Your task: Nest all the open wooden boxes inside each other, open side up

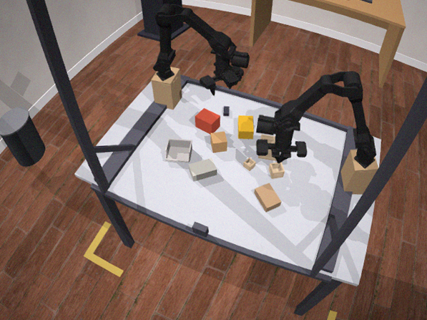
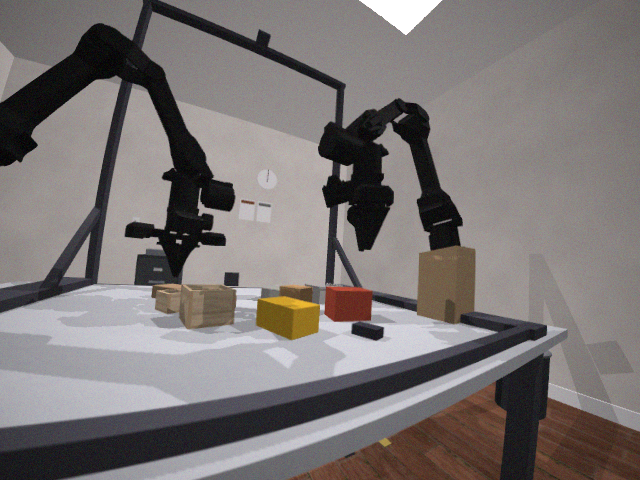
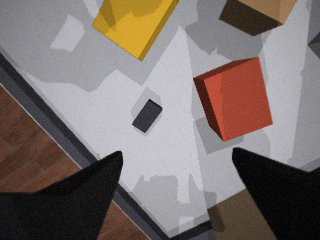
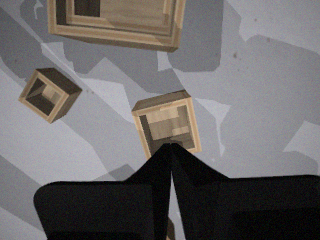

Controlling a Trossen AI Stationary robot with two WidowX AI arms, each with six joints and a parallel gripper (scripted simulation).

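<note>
The flat tan block is 13 cm behind my right hand, 9 cm below it and 3 cm to the right of it. Round my right hand: red block: 37 cm to the left, 7 cm below, 7 cm ahead; then tan cube: 27 cm to the left, 8 cm below; then grey block: 25 cm to the left, 15 cm behind, 9 cm below.
Now: the red block 150 mm below my left hand, 90 mm behind it and 20 mm to the left of it. The rest, counted from my left hand: tan cube: 160 mm behind, 150 mm below, 80 mm to the right; white tray: 290 mm behind, 160 mm below, 30 mm to the left; black block: 170 mm below, 40 mm ahead, 10 mm to the right.
</note>
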